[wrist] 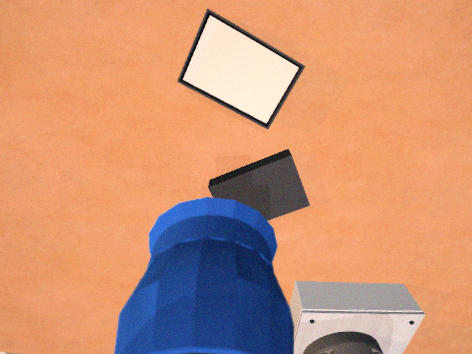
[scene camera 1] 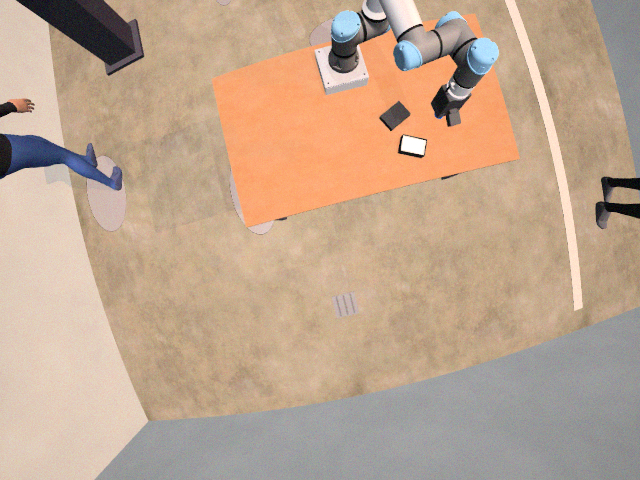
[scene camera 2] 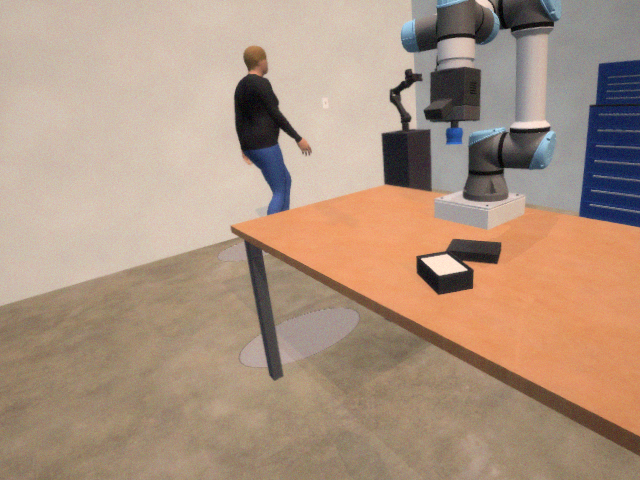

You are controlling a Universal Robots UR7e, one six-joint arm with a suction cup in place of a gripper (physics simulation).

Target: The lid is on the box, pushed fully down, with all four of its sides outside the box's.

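Places are measured from the arm's base along level axes (x ahead, y left, z up), in metres.
Pixels of known places: hand, its tool point: (wrist: 213, 250) (scene camera 2: 454, 143); arm's base, origin of its link: (scene camera 1: 343, 59) (scene camera 2: 485, 196).
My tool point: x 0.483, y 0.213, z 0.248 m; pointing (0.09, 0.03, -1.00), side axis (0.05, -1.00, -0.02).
Ahead of a thing's pixels: the offset from my tool point to its top centre. Level surfaces: height alone.
The box @(dx +0.025, dy -0.009, dz -0.271 m) (scene camera 1: 413, 146) (scene camera 2: 444, 273) (wrist: 241, 70) stands upright on the table, black-walled, with a white surface showing inside its rim. The lid @(dx -0.151, dy -0.042, dz -0.291 m) (scene camera 1: 394, 115) (scene camera 2: 474, 250) (wrist: 270, 185) is a dark grey rectangle lying flat on the table beside the box, on the robot base's side, turned at a different angle and apart from it. My suction gripper (scene camera 1: 439, 117) (scene camera 2: 454, 143) (wrist: 212, 220) has a blue cup and hangs high above the table with nothing on it. In the wrist view the cup hides the lid's near corner.
The robot's white base block (scene camera 1: 345, 85) (scene camera 2: 485, 214) (wrist: 357, 300) stands on the orange table @(dz -0.318 m) (scene camera 1: 289, 139) (scene camera 2: 336, 232), behind the lid. A person (scene camera 2: 261, 113) stands beyond the table's far left end. A dark pedestal (scene camera 2: 406, 160) with a small black arm and blue drawer cabinets (scene camera 2: 612, 160) stand behind.
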